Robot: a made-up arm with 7 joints.
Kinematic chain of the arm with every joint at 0, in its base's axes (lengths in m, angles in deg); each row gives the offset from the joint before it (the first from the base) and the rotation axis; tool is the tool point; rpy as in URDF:
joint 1: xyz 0 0 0.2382 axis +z
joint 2: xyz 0 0 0 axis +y
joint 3: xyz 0 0 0.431 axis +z
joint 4: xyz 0.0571 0 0 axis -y
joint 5: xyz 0.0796 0 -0.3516 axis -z
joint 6: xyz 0 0 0 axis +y
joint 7: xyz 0.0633 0 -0.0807 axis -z
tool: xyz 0 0 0 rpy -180 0 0
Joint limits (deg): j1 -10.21..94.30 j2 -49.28..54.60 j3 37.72..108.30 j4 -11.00..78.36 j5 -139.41..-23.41 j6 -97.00..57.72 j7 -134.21..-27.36
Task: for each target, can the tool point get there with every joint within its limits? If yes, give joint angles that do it. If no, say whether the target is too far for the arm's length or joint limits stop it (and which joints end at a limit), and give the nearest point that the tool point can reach.
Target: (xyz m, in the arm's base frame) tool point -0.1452 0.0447 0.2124
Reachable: yes | joints 67.30 -20.30 95.76 2.49 -115.49 33.45 -39.80
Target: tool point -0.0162 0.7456 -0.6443
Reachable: no: too far | nearest point -0.0113 0.5180 0.0620 | short by 0.742 m
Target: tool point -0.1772 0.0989 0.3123
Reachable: yes | joints 66.30 37.02 69.79 10.05 -102.73 -38.12 -122.42
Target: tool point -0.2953 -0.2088 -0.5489
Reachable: no: joint limits stop it (at a limit: joint 2, joint 3) | nearest point -0.2258 -0.1597 0.1574 | short by 0.711 m
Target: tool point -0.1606 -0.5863 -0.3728
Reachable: no: joint limits stop it (at a limit: joint 1, joint 2, joint 3) | nearest point -0.2653 -0.2698 0.1910 | short by 0.655 m
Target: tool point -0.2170 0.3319 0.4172
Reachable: yes | joints 0.50 -32.23 90.27 38.84 -68.90 -80.43 -46.19
